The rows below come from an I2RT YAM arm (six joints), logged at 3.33 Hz.
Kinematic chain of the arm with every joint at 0, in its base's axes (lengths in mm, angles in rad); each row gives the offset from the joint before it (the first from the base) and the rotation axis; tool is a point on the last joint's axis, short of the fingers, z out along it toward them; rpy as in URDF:
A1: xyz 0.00 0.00 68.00 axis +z
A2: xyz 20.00 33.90 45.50 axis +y
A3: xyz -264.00 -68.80 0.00 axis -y
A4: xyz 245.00 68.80 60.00 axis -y
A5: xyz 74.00 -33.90 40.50 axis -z
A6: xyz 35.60 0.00 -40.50 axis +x
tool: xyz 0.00 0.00 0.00 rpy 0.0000 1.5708 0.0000
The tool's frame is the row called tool.
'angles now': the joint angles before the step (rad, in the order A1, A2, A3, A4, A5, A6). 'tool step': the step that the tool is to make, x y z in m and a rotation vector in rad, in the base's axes. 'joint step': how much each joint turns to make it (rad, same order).
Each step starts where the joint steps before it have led.
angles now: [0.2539 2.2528 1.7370 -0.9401 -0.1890 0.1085]
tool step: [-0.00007 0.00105 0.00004 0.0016 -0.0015 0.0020]
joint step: [0.0023 0.0000 0.0000 0.0019 -0.0011 0.0004]
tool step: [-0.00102 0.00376 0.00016 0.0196 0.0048 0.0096]
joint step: [0.0072 0.0000 0.0001 0.0003 -0.0203 0.0000]
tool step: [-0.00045 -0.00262 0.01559 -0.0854 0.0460 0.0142]
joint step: [0.0000 0.0100 0.0847 -0.1449 0.0691 -0.0202]
